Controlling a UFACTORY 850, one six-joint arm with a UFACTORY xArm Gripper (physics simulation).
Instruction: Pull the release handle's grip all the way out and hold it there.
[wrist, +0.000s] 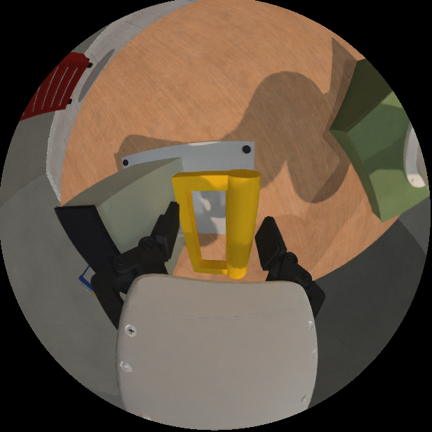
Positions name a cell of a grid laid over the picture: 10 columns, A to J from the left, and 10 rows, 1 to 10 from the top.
I see my gripper (F6), a yellow release handle grip (F5) and a light grey base plate (F4).
